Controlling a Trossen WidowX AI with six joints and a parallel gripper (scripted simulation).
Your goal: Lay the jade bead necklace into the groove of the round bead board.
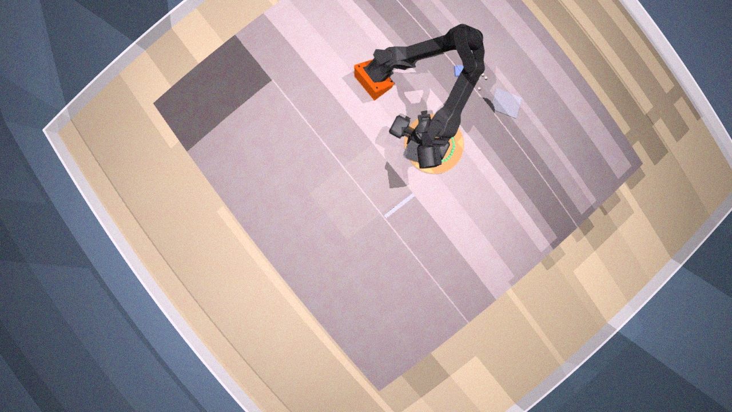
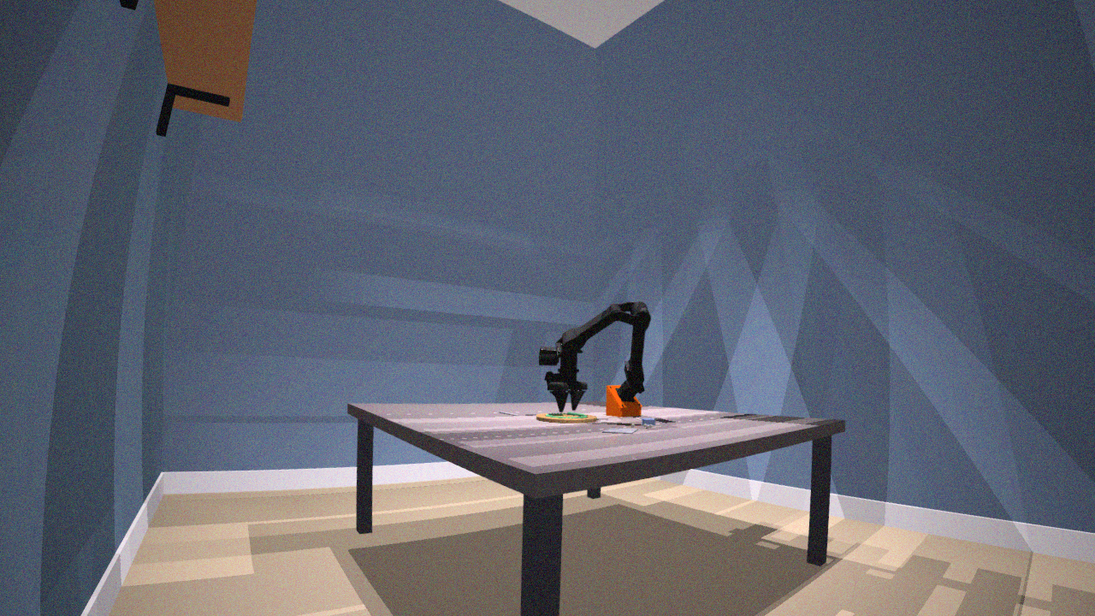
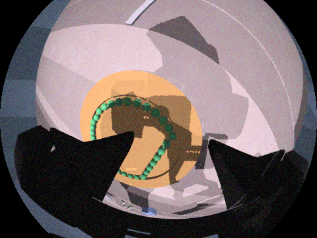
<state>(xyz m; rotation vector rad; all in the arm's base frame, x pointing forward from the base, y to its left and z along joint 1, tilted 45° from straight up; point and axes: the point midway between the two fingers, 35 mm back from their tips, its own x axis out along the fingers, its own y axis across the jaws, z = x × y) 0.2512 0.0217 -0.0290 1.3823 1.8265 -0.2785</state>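
Right now the round tan bead board is 40 mm ahead of my gripper tip, 50 mm to the left of it and 10 mm below it. From my gripper tip the other things lie so: white strip (140 mm ahead, 160 mm to the right, 20 mm below); then pale square sheet (60 mm ahead, 350 mm to the left, 20 mm below); then blue cube (120 mm behind, 270 mm to the left, 10 mm below).
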